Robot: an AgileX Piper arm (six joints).
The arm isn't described. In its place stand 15 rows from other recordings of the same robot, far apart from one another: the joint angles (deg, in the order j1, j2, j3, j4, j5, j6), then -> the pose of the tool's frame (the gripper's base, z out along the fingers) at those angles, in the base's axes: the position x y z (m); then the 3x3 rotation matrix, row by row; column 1 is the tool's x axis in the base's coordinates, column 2 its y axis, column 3 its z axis.
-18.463 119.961 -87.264 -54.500 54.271 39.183 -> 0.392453, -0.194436, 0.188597; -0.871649, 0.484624, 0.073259; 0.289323, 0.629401, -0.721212; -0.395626, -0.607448, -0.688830
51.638 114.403 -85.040 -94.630 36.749 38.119 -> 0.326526, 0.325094, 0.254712; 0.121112, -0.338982, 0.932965; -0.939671, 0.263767, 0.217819; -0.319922, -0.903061, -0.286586
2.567 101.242 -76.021 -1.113 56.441 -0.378 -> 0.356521, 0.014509, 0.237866; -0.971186, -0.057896, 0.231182; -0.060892, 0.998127, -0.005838; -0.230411, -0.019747, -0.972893
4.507 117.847 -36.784 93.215 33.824 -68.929 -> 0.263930, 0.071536, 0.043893; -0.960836, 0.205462, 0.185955; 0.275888, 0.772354, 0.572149; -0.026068, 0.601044, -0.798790
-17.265 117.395 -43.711 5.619 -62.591 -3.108 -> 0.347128, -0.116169, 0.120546; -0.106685, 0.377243, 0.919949; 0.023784, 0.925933, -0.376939; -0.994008, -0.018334, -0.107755
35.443 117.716 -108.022 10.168 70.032 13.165 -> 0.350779, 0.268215, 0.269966; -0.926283, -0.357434, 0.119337; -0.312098, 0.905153, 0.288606; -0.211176, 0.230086, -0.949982
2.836 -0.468 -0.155 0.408 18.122 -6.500 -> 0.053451, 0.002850, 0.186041; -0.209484, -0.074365, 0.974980; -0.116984, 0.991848, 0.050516; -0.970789, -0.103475, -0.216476
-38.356 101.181 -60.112 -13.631 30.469 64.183 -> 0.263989, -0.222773, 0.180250; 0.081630, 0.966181, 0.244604; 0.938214, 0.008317, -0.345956; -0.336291, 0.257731, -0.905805
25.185 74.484 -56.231 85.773 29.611 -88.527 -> 0.240654, 0.162719, 0.347970; -0.196539, -0.812698, 0.548539; -0.149216, 0.577726, 0.802476; -0.969075, 0.075867, -0.234814
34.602 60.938 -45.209 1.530 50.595 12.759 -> 0.155902, 0.109839, 0.283691; -0.838171, -0.388048, 0.383259; -0.289961, 0.912209, 0.289476; -0.461943, 0.131501, -0.877107
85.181 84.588 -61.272 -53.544 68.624 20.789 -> 0.090802, 0.265732, 0.291614; -0.019362, -0.648706, 0.760793; -0.981674, 0.156622, 0.108564; -0.189583, -0.744749, -0.639850
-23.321 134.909 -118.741 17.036 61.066 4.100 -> 0.473362, -0.178659, 0.185494; -0.781762, 0.487779, 0.388484; 0.565417, 0.817201, 0.111738; -0.262967, 0.307008, -0.914655
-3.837 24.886 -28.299 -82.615 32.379 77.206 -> 0.078433, -0.053697, 0.340331; 0.023549, 0.588606, 0.808077; -0.061835, 0.807611, -0.586465; -0.997809, -0.036157, 0.055415
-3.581 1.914 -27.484 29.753 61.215 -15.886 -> -0.000808, 0.039708, 0.280135; -0.451876, -0.334098, 0.827156; 0.020460, 0.923095, 0.384026; -0.891846, 0.190455, -0.410289
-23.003 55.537 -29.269 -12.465 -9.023 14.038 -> 0.187587, -0.076291, 0.287587; -0.187654, 0.365936, 0.911524; 0.112303, 0.929918, -0.350200; -0.975794, 0.036650, -0.215599
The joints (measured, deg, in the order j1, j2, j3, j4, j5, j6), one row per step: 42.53 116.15 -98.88 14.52 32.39 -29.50; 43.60 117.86 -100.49 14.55 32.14 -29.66; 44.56 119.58 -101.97 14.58 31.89 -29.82; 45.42 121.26 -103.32 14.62 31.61 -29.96; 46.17 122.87 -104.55 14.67 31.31 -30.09; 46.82 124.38 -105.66 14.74 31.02 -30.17; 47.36 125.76 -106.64 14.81 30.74 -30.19; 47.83 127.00 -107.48 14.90 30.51 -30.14; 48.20 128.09 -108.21 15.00 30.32 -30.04; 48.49 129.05 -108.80 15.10 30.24 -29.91; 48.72 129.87 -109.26 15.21 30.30 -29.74; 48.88 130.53 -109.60 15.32 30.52 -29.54; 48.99 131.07 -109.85 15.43 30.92 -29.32; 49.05 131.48 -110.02 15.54 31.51 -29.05; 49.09 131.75 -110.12 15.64 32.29 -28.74; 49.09 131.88 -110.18 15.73 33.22 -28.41; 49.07 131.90 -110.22 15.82 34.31 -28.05; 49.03 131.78 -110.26 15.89 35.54 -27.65
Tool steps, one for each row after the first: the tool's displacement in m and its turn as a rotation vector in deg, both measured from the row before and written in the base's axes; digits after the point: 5 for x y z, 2 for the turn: -0.00103 0.01116 -0.00512 0.04 -0.19 1.11; -0.00090 0.01035 -0.00613 -0.05 -0.09 1.00; -0.00082 0.00951 -0.00667 -0.08 -0.03 0.88; -0.00066 0.00856 -0.00688 -0.10 0.01 0.75; -0.00057 0.00761 -0.00683 -0.08 0.07 0.62; -0.00039 0.00654 -0.00654 -0.07 0.11 0.47; -0.00049 0.00568 -0.00622 -0.06 0.20 0.36; -0.00028 0.00468 -0.00560 -0.04 0.24 0.23; -0.00024 0.00375 -0.00537 -0.11 0.34 0.15; -0.00034 0.00293 -0.00499 -0.18 0.46 0.10; -0.00037 0.00205 -0.00438 -0.25 0.56 0.04; -0.00045 0.00136 -0.00398 -0.34 0.68 0.02; -0.00053 0.00068 -0.00342 -0.42 0.81 -0.01; -0.00081 0.00018 -0.00270 -0.49 0.91 -0.01; -0.00085 -0.00036 -0.00176 -0.52 0.95 -0.03; -0.00100 -0.00072 -0.00100 -0.55 1.01 -0.03; -0.00112 -0.00108 0.00016 -0.55 1.02 -0.04
